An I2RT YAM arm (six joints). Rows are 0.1 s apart.
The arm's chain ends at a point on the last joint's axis. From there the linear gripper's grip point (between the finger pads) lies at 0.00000 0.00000 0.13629 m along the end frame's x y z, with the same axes.
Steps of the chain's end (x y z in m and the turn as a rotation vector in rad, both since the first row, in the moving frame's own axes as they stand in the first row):
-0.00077, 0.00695, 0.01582, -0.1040, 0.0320, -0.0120
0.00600, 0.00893, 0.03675, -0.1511, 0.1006, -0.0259
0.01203, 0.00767, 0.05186, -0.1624, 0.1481, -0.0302
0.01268, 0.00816, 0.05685, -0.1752, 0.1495, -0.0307
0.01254, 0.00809, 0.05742, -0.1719, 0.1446, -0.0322
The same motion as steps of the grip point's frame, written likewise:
0.00367, 0.02107, 0.01501, -0.1040, 0.0320, -0.0120
0.01990, 0.02923, 0.03451, -0.1511, 0.1006, -0.0259
0.03238, 0.02932, 0.04858, -0.1624, 0.1481, -0.0302
0.03324, 0.03151, 0.05325, -0.1752, 0.1495, -0.0307
0.03245, 0.03100, 0.05400, -0.1719, 0.1446, -0.0322

